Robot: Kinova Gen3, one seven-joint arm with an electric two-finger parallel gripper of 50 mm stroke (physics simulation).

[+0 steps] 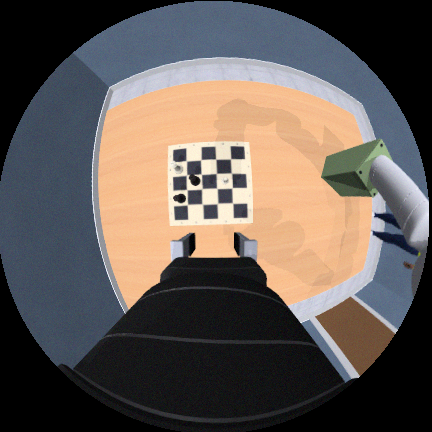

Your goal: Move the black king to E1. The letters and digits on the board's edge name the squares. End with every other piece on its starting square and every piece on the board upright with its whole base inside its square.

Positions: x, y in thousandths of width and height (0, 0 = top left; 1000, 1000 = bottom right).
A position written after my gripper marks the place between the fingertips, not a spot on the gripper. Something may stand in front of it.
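Note:
Chessboard (487, 469) in my sight, my gripper (497, 557) too.

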